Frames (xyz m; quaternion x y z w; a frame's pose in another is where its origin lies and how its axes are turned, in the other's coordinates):
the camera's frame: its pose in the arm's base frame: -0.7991 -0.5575 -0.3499 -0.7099 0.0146 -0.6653 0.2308
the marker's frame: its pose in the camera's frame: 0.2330 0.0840 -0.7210 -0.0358 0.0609 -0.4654 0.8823
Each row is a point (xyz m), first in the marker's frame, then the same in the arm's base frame.
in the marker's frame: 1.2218 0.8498 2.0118
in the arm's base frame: 0.3195 -0.4600 1.5672
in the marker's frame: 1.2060 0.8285 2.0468
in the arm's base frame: 0.3540 -0.4424 1.5465
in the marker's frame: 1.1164 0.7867 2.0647
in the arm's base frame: 0.3870 -0.4516 1.4520
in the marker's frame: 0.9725 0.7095 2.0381
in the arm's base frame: 0.3856 -0.4723 1.2879
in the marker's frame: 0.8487 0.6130 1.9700
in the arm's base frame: 0.3367 -0.4773 1.1240
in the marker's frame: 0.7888 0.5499 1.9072
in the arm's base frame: 0.2820 -0.4740 1.0317
